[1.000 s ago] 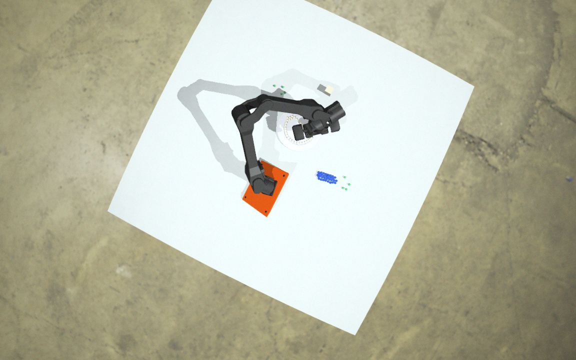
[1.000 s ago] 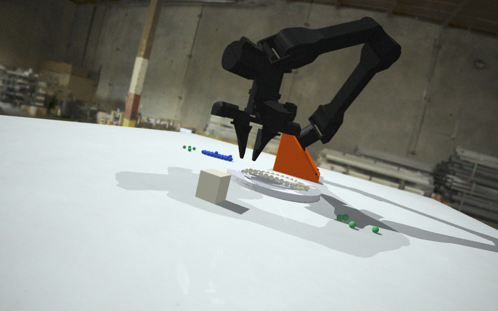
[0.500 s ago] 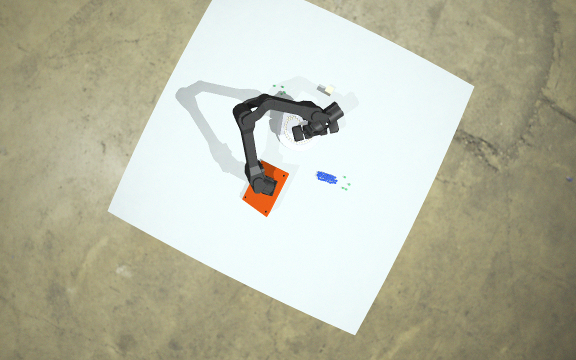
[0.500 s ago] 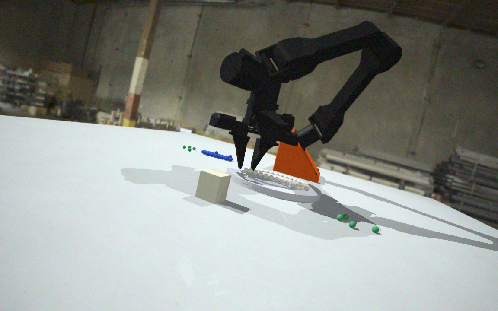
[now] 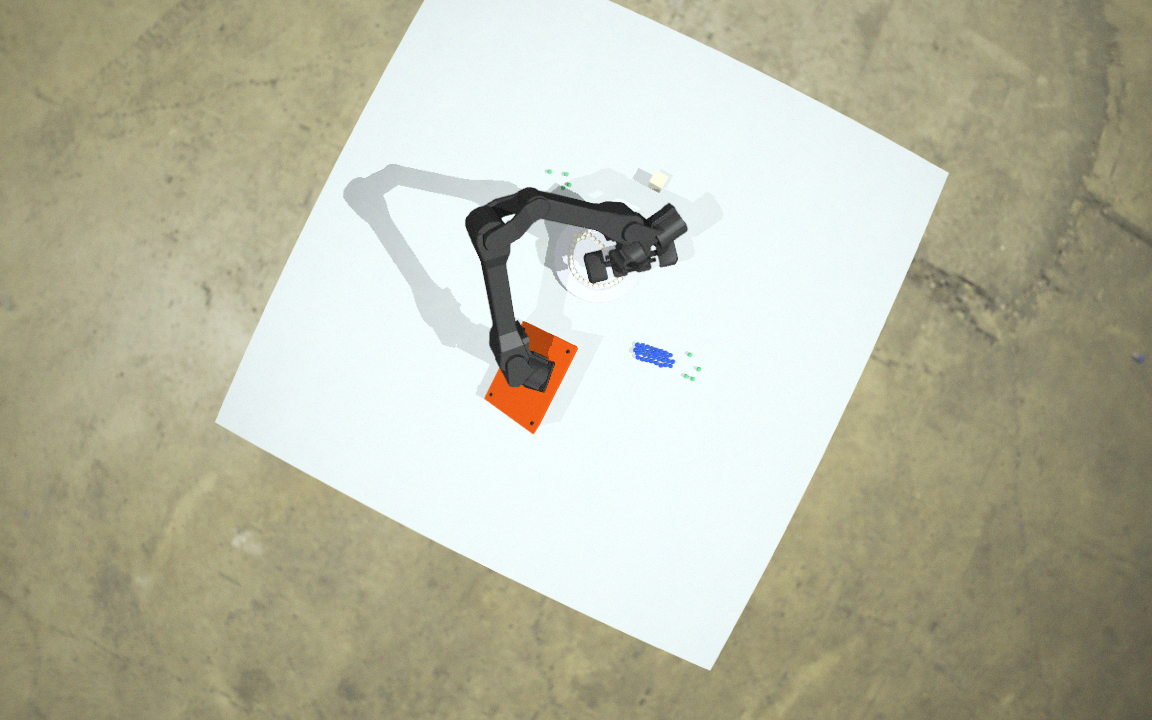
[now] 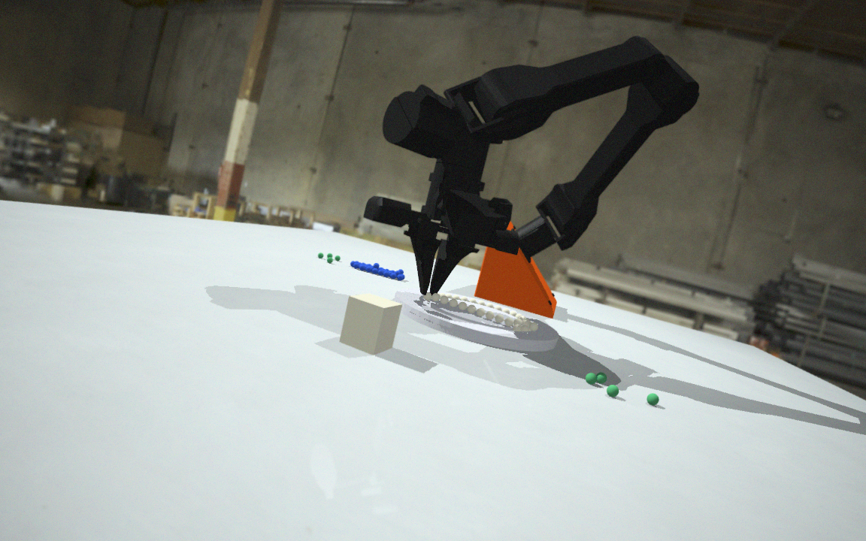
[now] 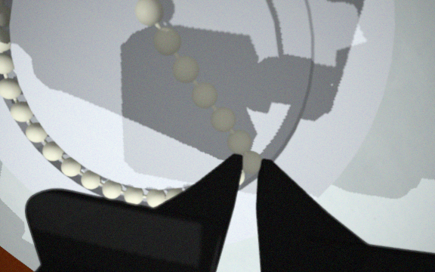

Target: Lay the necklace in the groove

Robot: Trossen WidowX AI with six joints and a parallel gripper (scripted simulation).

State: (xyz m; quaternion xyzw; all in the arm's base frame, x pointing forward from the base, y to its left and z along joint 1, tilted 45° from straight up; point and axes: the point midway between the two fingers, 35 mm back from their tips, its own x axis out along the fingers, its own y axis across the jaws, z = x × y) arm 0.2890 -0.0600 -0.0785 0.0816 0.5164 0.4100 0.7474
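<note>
Right now my gripper tip is 60 mm to the right of the round bead board and 10 mm above it. Also, from my gripper tip: cream cube: 200 mm ahead.
</note>
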